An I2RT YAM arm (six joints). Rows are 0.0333 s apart.
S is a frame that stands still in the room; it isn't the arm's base.
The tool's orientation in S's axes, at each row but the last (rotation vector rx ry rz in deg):
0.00 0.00 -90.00
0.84 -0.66 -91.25
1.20 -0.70 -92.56
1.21 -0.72 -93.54
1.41 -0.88 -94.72
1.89 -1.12 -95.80
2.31 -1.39 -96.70
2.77 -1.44 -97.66
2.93 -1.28 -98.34
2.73 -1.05 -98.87
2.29 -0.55 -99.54
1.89 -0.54 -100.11
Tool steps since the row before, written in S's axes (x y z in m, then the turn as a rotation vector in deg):
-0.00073 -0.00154 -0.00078 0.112 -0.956 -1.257
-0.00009 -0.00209 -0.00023 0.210 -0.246 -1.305
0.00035 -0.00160 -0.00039 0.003 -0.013 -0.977
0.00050 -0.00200 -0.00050 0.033 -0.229 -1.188
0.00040 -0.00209 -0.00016 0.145 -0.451 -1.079
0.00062 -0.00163 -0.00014 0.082 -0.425 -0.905
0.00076 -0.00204 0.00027 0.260 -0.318 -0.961
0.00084 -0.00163 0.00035 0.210 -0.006 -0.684
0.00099 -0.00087 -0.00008 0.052 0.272 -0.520
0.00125 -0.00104 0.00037 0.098 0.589 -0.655
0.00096 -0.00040 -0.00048 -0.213 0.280 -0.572
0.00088 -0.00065 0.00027 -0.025 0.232 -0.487
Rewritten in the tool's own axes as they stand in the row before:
0.00154 -0.00073 -0.00078 0.956 0.112 -1.257
0.00209 -0.00005 -0.00022 0.244 0.194 -1.308
0.00159 0.00041 -0.00039 0.019 -0.017 -0.977
0.00197 0.00061 -0.00050 0.234 0.022 -1.187
0.00205 0.00057 -0.00016 0.445 0.155 -1.080
0.00156 0.00078 -0.00015 0.424 0.095 -0.904
0.00193 0.00100 0.00025 0.297 0.257 -0.968
0.00150 0.00107 0.00033 -0.010 0.178 -0.693
0.00072 0.00110 -0.00011 -0.266 -0.011 -0.526
0.00083 0.00141 0.00033 -0.583 -0.020 -0.667
0.00025 0.00100 -0.00050 -0.229 -0.273 -0.569
0.00048 0.00099 0.00025 -0.216 -0.078 -0.489

